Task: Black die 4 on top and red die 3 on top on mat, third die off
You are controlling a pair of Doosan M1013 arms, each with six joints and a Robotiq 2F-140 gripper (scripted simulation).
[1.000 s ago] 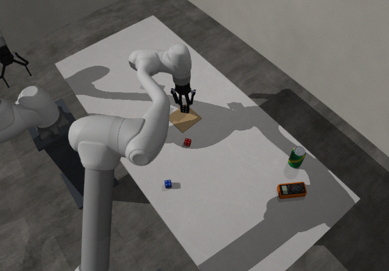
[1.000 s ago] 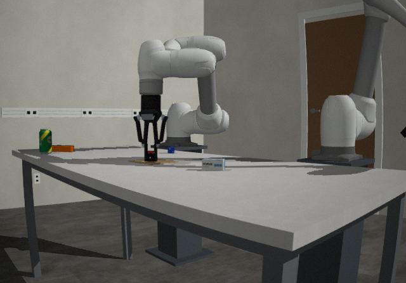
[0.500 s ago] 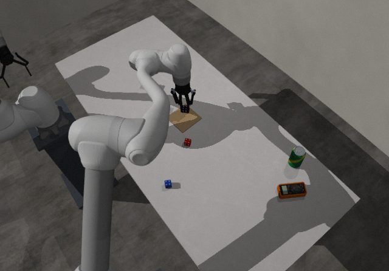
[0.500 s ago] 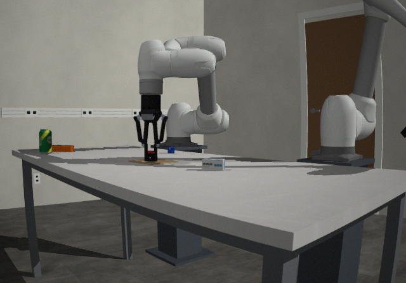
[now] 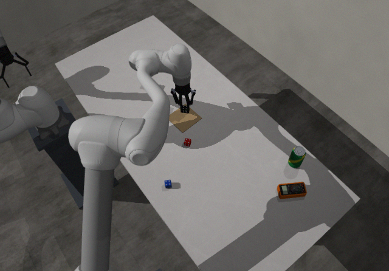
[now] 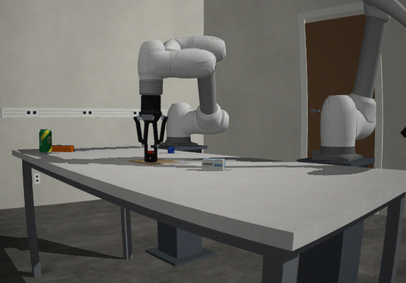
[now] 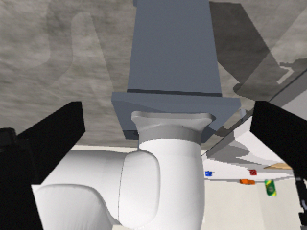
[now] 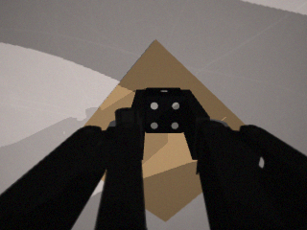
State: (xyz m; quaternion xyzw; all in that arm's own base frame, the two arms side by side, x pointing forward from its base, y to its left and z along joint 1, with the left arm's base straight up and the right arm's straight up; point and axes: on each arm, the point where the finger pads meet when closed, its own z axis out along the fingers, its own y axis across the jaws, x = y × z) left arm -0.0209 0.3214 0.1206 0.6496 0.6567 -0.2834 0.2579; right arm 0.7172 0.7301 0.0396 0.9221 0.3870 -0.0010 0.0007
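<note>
Right now my right hand is 20 mm above the black die. From my right hand the other things lie so: blue die (330 mm to the right, 310 mm behind, 20 mm below); then red die (180 mm to the right, 110 mm behind, 20 mm below); then tan mat (40 mm below, 30 mm to the right, 30 mm behind).
</note>
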